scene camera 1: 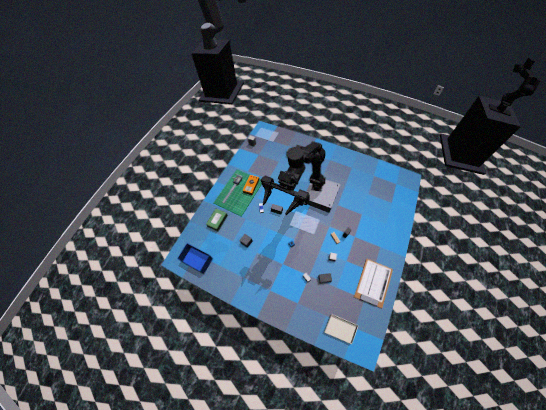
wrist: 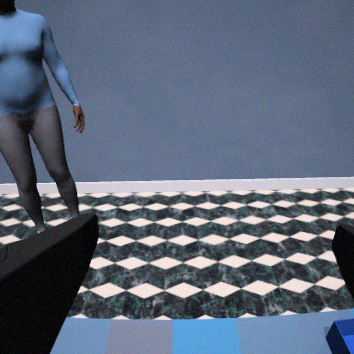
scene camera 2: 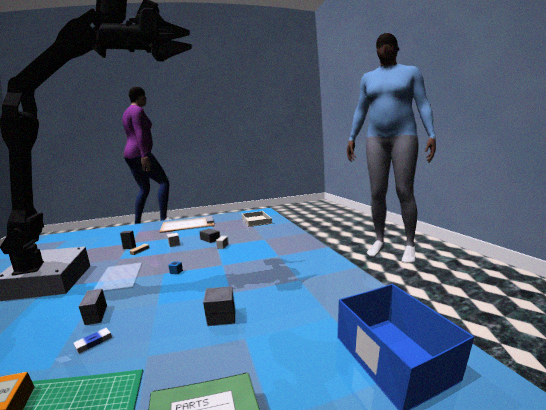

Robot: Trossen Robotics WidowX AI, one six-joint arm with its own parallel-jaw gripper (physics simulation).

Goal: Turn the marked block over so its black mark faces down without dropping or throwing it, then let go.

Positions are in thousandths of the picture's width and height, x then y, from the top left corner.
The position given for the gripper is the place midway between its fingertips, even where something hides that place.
Labels:
gripper: scene camera 1 503,511; wrist 612,654; scene camera 2 349,99

